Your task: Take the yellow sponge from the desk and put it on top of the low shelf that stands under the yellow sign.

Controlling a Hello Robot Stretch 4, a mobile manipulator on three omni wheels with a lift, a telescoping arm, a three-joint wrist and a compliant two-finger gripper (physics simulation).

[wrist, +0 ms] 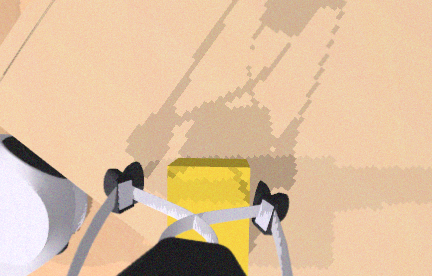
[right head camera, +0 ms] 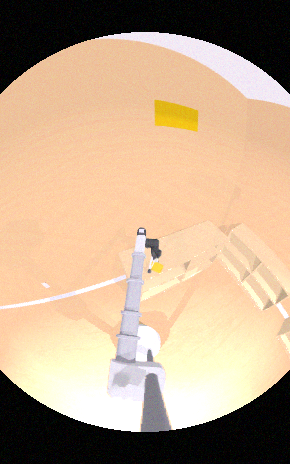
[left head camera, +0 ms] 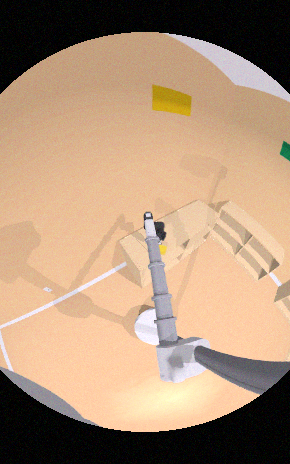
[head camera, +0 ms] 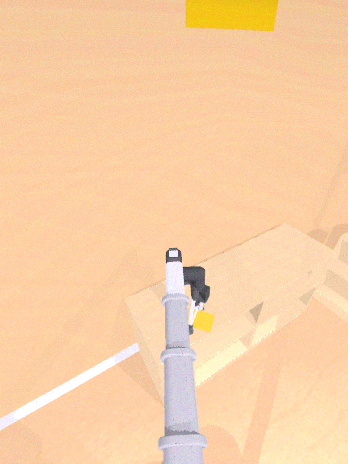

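Pixels of known places: gripper, fingertip midpoint: (wrist: 195, 187) (right head camera: 152, 268) (head camera: 195, 323); robot's base, link origin: (right head camera: 140, 341) (left head camera: 153, 325).
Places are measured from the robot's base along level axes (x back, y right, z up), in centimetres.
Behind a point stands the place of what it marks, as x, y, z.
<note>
The yellow sponge (head camera: 204, 321) @[-62.9, 11.9, 62.7] (left head camera: 163, 249) @[-62.6, 13.4, 62.7] (right head camera: 157, 267) @[-62.9, 12.1, 62.7] (wrist: 210, 187) @[-66.6, 7.8, 62.7] rests on the top of the low shelf (head camera: 260, 260) @[-102.3, 50.6, 58.2] (left head camera: 192, 215) @[-105.6, 58.0, 58.2] (right head camera: 195, 240) @[-99.2, 53.3, 58.2] (wrist: 375, 100) @[-82.4, 7.5, 58.2], toward its near left part. The yellow sign (head camera: 231, 14) @[-112.1, 23.6, 165.9] (left head camera: 171, 100) @[-111.7, 23.0, 172.0] (right head camera: 176, 115) @[-112.0, 23.6, 172.0] is on the wall above this shelf. My gripper (head camera: 195, 319) @[-64.7, 8.1, 58.5] (right head camera: 153, 266) @[-64.7, 8.1, 58.5] (wrist: 195, 187) @[-64.7, 8.1, 58.5] is open around the sponge. In the wrist view a gap shows between each fingertip and the sponge's side. The sponge's lower end is hidden by the gripper body in the wrist view. The arm hides part of the gripper in the left head view.
A second shelf (left head camera: 257, 227) @[-76.9, 159.1, 58.2] (right head camera: 260, 250) @[-82.8, 145.6, 58.2] with open compartments stands close to the right. A green sign (left head camera: 286, 152) @[-96.5, 169.9, 169.6] shows at the right edge. My round white base (left head camera: 146, 325) @[-1.8, -7.7, 18.7] (right head camera: 150, 341) @[-2.2, 10.6, 18.6] (wrist: 22, 200) @[-14.6, 1.0, 18.6] stands in front of the low shelf. White floor tape (head camera: 75, 385) @[-61.9, -63.8, -0.5] runs to its left side.
</note>
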